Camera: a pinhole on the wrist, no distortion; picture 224 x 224 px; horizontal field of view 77.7 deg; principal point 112.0 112.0 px. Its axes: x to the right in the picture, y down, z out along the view. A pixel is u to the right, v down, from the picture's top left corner.
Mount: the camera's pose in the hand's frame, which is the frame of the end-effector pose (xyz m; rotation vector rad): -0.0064 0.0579 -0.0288 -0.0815 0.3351 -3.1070
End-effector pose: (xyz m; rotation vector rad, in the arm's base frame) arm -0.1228 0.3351 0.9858 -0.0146 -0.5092 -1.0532
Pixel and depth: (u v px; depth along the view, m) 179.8 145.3 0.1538
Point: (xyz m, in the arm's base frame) -0.2076 0.4182 1.0570
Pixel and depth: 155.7 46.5 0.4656
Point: -0.2208 0.6483 1.3958
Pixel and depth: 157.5 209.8 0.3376
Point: -0.4675 0.3531 1.1160
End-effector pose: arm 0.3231 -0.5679 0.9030 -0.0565 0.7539 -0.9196
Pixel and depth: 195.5 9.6 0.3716
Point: 0.6592 -0.3675 1.2389
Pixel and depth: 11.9 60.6 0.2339
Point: 0.5828 -0.6908 0.9275
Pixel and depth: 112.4 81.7 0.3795
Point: 0.5875 -0.6352 1.1439
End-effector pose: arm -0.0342 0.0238 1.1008 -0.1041 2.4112 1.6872
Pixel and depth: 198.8 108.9 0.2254
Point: 0.1196 0.2071 1.0730
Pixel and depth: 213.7 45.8 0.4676
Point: 0.3143 0.5253 1.1589
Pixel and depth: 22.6 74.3 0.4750
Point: -0.3113 0.4907 0.9707
